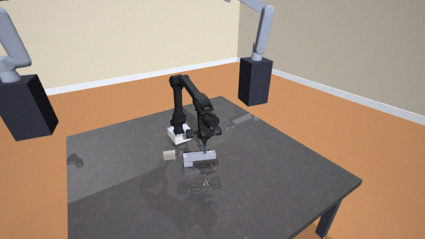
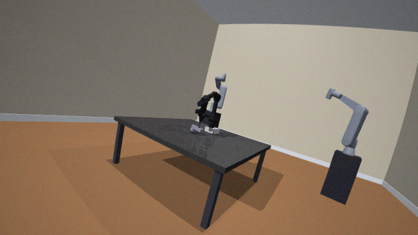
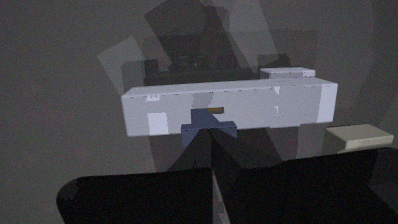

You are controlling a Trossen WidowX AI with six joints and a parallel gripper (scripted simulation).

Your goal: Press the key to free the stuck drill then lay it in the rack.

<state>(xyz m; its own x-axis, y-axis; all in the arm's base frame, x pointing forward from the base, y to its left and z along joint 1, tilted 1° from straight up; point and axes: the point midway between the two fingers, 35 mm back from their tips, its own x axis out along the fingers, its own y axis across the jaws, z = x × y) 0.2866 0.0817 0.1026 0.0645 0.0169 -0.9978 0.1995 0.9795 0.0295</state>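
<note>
The drill is 2 cm behind my gripper tip, 5 cm to the right of it and 8 cm below it. The rest, counted from my gripper tip: small key (3 cm below); rack (12 cm behind, 18 cm to the right, 11 cm below); grey housing block (1 cm behind, 3 cm to the right, 8 cm below).
</note>
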